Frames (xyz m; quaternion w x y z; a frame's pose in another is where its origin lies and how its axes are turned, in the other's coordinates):
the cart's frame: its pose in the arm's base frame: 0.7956 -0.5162 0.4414 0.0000 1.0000 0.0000 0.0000
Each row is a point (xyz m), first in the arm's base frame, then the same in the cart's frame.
Working: the arm's base frame: its pose in the cart's frame: -0.7956 -0.5162 0.4414 0.0000 1.0000 0.0000 0.0000

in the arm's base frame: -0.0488 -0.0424 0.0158
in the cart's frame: -0.8444 -0.4738 0.4256
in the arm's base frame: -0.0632 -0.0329 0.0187
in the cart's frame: -0.8588 -0.4833 0.4227
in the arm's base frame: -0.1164 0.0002 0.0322
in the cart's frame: -0.9120 -0.5164 0.4092
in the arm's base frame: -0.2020 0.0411 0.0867
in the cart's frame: -0.9976 -0.5573 0.3547
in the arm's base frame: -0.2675 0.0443 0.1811
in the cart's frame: -1.0631 -0.5605 0.2603
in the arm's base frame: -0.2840 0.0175 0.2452
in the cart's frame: -1.0796 -0.5337 0.1962
